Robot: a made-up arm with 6 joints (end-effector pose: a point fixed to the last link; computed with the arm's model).
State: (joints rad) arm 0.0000 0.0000 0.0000 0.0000 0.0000 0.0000
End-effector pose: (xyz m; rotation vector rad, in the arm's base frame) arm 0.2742 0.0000 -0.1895 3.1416 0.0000 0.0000
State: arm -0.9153 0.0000 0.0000 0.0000 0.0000 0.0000
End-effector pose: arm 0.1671 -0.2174 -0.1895 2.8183 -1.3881 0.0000
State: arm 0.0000 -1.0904 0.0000 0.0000 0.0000 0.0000
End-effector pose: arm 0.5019 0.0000 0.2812 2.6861 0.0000 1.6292
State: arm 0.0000 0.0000 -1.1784 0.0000 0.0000 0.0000
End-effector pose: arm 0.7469 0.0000 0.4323 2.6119 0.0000 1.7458
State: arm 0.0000 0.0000 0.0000 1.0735 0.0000 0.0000
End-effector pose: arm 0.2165 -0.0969 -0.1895 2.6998 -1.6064 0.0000
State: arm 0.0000 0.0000 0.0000 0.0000 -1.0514 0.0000
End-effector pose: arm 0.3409 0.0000 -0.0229 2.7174 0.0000 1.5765
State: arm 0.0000 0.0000 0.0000 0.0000 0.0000 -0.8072
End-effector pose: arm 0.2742 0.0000 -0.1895 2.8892 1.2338 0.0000
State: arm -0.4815 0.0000 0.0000 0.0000 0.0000 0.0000
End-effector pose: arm 0.2430 -0.1270 -0.1895 3.0510 -0.7491 0.0000
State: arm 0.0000 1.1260 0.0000 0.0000 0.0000 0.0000
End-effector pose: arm -0.2639 0.0000 -0.1960 2.6567 0.0000 -1.6767
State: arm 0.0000 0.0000 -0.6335 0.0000 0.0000 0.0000
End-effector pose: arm 0.6232 0.0000 0.0749 2.9853 0.0000 0.9785
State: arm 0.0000 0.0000 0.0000 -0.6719 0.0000 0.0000
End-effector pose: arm 0.2502 0.0687 -0.1895 2.9660 1.0357 0.0000
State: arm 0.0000 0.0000 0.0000 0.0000 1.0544 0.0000
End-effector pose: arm 0.0959 0.0000 -0.2142 2.7150 0.0000 -1.5806
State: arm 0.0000 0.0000 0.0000 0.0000 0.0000 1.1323
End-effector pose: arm 0.2742 0.0000 -0.1895 2.6514 -1.6851 0.0000
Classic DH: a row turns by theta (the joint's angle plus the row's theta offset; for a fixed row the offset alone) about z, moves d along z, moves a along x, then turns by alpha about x. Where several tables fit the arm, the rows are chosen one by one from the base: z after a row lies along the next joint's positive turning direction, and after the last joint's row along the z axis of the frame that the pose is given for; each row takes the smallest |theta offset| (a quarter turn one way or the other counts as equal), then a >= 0, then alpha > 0; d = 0 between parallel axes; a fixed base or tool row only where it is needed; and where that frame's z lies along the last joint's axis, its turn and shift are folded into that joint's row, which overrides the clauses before.
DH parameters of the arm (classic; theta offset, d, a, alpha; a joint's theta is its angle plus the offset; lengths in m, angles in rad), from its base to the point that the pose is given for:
joint 1: 0 0.2335 0 -1.5708
joint 2: -1.385 0 0.2457 0
joint 3: 1.385 0 0.1185 -1.5708
joint 4: 0 0.5237 0 1.5708
joint 5: 0 0 0.1103 -1.5708
joint 6: 0 0.1408 0 0

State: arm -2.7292 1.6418 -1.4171 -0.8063 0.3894 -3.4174
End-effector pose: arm -0.1975 -0.1247 -0.5411 -2.1105 -2.0203 -0.8374
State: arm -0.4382 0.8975 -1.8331 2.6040 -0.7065 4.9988
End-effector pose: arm 0.5488 -0.3563 -0.0090 1.6741 -2.3960 0.6304
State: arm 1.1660 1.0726 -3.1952 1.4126 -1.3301 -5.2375
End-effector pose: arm 0.3613 0.4344 0.6678 0.1762 1.3048 -0.2440
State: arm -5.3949 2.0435 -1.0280 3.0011 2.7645 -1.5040
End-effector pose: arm -0.0363 -0.0103 -0.3759 -1.2838 0.5565 -0.3681
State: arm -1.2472 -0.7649 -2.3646 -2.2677 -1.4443 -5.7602
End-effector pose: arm 0.0642 0.1789 0.8714 0.6366 1.3065 0.1291
